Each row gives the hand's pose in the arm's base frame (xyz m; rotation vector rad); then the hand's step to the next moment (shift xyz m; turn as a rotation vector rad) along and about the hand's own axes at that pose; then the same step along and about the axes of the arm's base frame.
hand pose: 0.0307 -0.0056 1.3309 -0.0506 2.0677 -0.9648
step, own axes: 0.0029 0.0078 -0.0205 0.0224 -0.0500 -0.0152
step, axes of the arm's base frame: -0.0140 0.0171 0.0003 -0.0396 -0.0337 0.0229
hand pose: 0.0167 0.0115 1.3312 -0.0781 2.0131 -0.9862
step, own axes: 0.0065 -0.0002 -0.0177 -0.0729 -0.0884 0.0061
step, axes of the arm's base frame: -0.0170 0.0081 0.0012 0.0238 -0.0355 0.1065
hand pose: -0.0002 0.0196 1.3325 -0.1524 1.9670 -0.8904
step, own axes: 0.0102 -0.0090 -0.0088 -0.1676 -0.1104 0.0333
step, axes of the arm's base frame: -0.0148 -0.0064 0.0012 0.0924 -0.0240 0.1796
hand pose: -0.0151 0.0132 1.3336 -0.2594 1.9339 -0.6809
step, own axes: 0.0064 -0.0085 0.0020 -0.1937 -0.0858 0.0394
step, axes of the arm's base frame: -0.0021 -0.0106 -0.0007 0.1125 0.0061 0.1837
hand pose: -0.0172 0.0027 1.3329 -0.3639 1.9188 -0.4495
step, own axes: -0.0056 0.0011 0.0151 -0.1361 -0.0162 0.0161
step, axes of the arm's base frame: 0.0160 0.0014 -0.0012 0.0664 0.0448 0.1124
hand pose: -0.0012 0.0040 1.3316 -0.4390 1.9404 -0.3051
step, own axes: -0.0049 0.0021 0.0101 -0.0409 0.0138 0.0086
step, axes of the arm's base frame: 0.0107 0.0039 -0.0008 0.0204 0.0302 0.0247
